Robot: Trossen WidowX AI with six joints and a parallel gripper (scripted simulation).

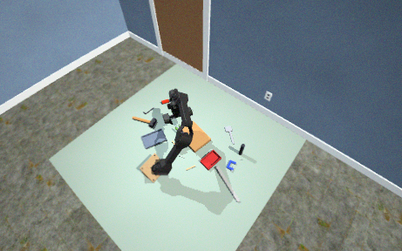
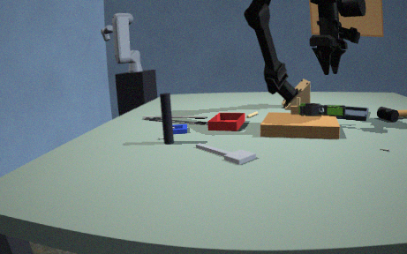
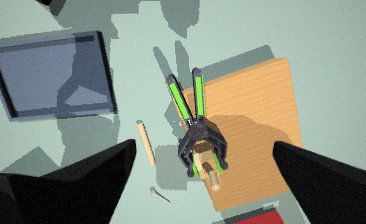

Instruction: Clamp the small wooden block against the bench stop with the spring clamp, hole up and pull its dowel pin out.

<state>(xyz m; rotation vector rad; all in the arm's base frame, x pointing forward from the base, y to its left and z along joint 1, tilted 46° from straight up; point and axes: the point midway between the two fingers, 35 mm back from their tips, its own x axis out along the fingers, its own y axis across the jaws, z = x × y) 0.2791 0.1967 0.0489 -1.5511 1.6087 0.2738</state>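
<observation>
My hand is 10 mm past the dowel pin, 90 mm to the left of it and 130 mm above it. From my hand the other things lie so: wooden board: 40 mm ahead, 90 mm to the right, 170 mm below; screw: 120 mm behind, 130 mm to the right, 180 mm below; small wooden block: 10 mm behind, 90 mm to the right, 140 mm below.
</observation>
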